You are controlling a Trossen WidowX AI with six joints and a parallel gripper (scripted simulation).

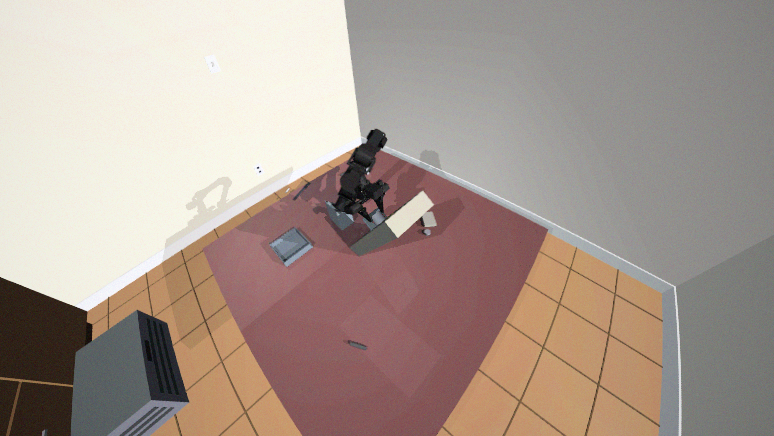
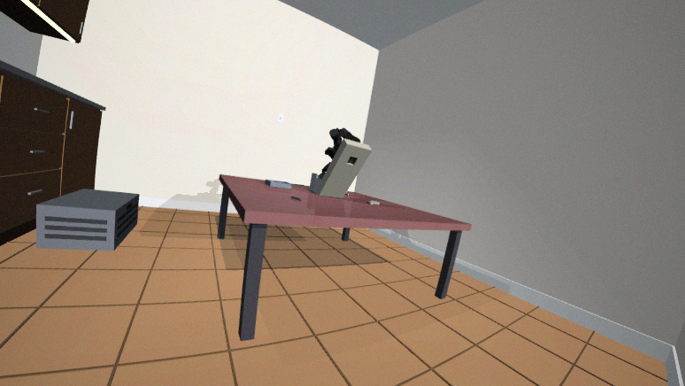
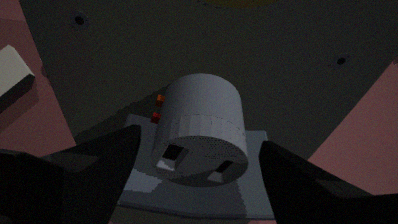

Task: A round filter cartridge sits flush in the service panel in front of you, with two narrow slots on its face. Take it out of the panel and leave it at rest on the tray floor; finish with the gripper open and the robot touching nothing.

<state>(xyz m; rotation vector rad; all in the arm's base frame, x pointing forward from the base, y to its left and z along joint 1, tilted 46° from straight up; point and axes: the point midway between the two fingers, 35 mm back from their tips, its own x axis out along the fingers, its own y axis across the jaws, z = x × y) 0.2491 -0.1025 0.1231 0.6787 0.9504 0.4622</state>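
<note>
The grey tray lies 31 cm behind my gripper tip, 30 cm to the right of it and 21 cm below it. Also, from my gripper tip: round pale filter cartridge right at my gripper tip.
</note>
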